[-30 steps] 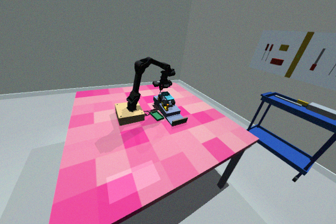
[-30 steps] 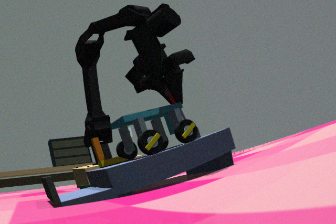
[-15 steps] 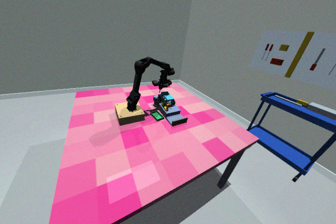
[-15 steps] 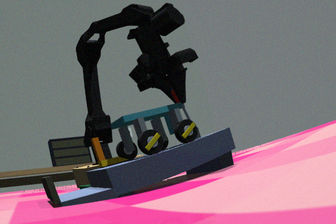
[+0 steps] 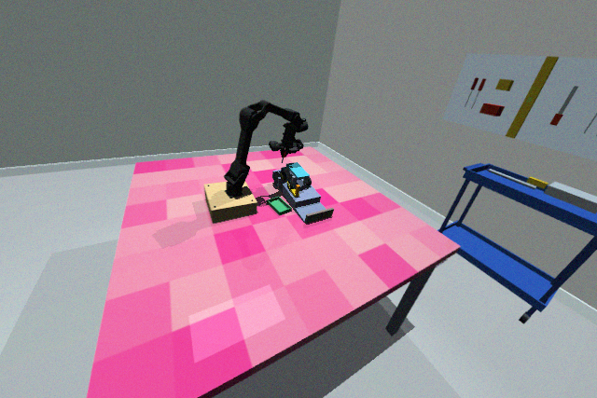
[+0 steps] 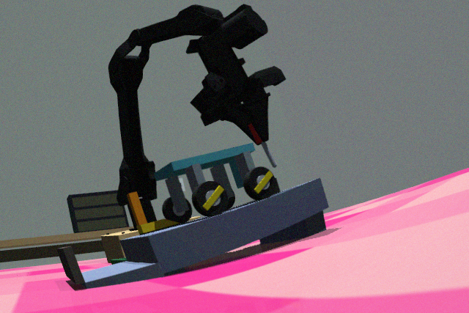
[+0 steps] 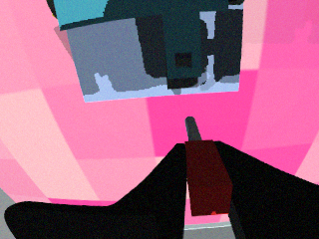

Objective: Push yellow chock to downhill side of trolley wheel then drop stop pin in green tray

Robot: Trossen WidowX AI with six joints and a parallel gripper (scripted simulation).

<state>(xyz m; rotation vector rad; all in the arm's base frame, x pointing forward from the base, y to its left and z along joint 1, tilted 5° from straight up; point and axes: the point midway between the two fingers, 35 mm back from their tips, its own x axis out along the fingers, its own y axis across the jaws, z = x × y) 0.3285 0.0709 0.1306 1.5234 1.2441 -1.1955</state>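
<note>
Right now my gripper tip is 190 mm to the left of the green tray, 180 mm above it and 150 mm past it. Also, from my gripper tip: trolley (130 mm to the right, 60 mm below); then red-headed stop pin (right at my gripper tip); then ramp (130 mm to the right, 130 mm below).
</note>
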